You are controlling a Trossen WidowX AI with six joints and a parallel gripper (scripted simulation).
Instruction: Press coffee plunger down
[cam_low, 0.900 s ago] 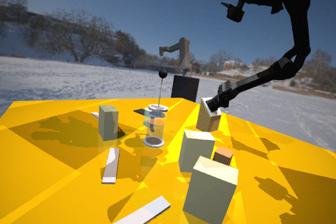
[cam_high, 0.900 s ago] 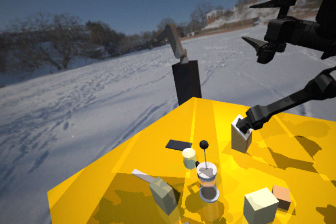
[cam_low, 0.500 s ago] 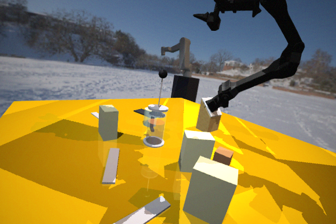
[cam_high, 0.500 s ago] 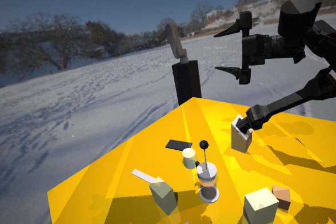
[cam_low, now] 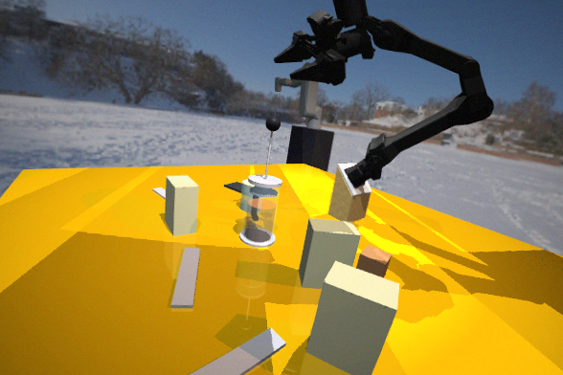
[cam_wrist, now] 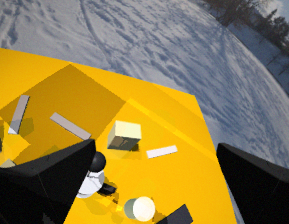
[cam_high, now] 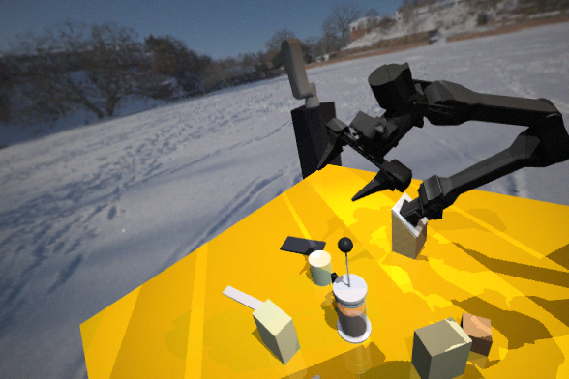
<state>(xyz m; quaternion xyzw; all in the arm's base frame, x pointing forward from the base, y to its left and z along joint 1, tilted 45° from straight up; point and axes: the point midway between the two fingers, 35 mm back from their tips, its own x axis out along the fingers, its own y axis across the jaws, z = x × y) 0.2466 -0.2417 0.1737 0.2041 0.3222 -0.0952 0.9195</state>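
My gripper tip is 2 cm short of the glass coffee press, 1 cm to the right of it and 25 cm above it. Also, from my gripper tip: brown box 7 cm behind, 26 cm to the left, 35 cm below.
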